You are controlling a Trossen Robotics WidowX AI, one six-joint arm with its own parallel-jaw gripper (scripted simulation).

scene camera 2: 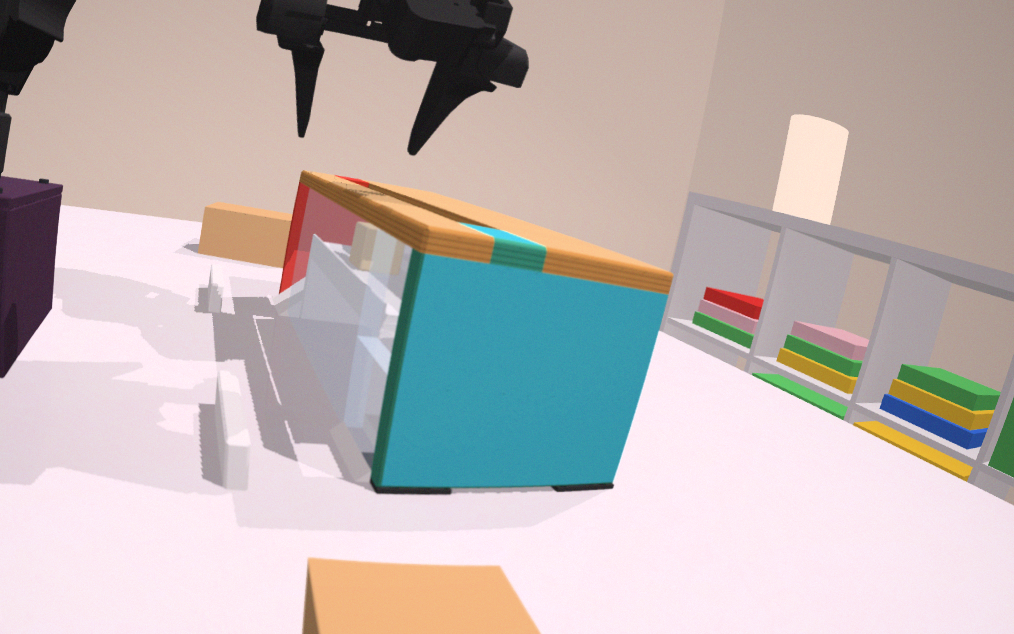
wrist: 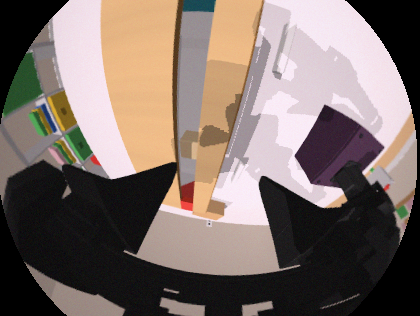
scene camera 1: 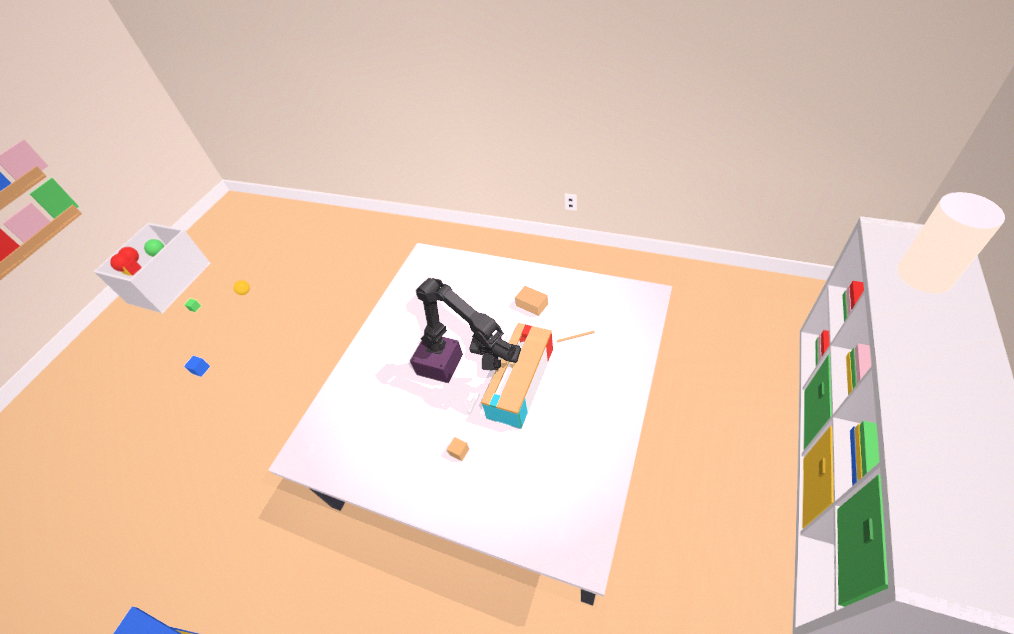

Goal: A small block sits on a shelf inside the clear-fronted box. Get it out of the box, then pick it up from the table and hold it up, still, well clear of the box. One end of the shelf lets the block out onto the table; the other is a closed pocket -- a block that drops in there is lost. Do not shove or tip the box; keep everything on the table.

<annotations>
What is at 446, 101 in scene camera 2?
My gripper.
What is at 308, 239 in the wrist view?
My gripper.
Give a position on a tan block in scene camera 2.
259, 236
</annotations>
